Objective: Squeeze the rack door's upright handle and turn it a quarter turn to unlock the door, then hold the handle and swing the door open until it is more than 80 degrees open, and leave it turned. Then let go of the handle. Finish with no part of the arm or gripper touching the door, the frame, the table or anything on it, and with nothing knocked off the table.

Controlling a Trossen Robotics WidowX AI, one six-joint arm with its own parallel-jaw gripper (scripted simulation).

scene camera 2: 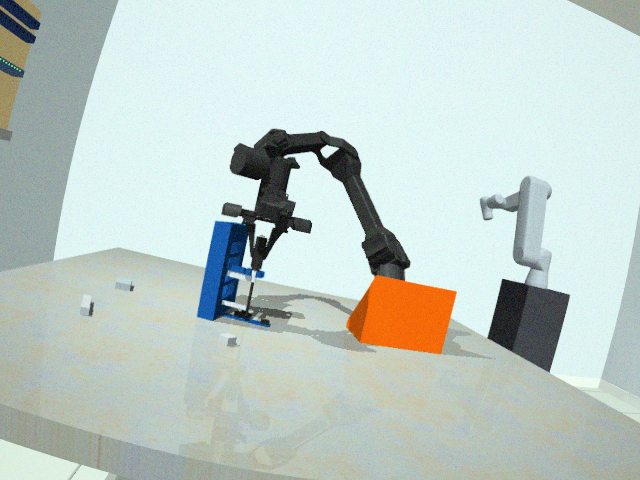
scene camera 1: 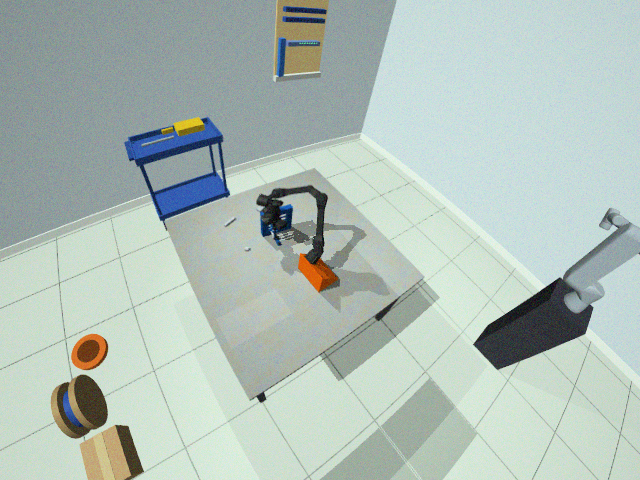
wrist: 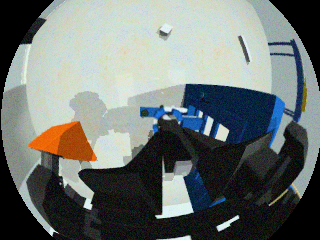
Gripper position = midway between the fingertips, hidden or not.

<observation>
In view: my gripper (scene camera 2: 257,258) and a blue rack (scene camera 2: 208,309).
My gripper also shows in the wrist view (wrist: 171,133). The blue rack also shows in the wrist view (wrist: 264,112).
</observation>
